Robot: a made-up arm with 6 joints.
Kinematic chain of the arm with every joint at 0, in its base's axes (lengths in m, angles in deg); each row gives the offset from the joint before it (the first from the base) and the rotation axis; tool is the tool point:
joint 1: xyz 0 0 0.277 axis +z
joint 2: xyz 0 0 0 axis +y
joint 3: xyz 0 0 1.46 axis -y
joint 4: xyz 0 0 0 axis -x
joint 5: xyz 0.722 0 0 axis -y
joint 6: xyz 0 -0.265 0 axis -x
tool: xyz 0 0 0
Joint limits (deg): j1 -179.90..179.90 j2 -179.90..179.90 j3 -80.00..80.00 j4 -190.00..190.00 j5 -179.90..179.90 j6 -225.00..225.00
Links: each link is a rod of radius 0.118 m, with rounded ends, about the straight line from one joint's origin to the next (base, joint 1, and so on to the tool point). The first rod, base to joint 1, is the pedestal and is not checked.
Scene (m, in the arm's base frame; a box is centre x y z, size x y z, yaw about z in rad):
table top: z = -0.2
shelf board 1: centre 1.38 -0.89 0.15 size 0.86 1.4 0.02 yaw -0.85
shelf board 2: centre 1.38 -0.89 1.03 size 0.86 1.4 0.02 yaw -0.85
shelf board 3: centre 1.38 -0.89 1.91 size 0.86 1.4 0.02 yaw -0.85
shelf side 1: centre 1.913 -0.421 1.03 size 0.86 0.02 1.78 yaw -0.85
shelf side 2: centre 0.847 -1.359 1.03 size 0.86 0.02 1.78 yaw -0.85
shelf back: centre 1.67 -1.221 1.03 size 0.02 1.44 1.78 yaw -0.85
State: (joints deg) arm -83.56 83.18 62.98 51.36 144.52 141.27
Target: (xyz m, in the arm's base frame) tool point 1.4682 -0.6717 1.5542
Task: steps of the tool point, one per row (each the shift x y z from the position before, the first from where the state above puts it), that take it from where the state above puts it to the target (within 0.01 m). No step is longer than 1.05 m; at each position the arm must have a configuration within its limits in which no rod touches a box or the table.
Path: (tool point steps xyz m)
1: -0.4594 0.2928 0.8482
2: -0.1815 0.6669 0.6271
3: 0.2244 0.7500 0.2843
4: 0.1738 -0.2028 -0.0880
5: 0.2961 -0.1163 -0.1071
6: 0.3607 0.0407 -0.1241
7: 0.3303 0.2252 -0.1368
8: 0.1999 0.3778 -0.1446
9: 0.2697 -0.2100 0.0301
10: 0.1721 -0.2925 -0.0302

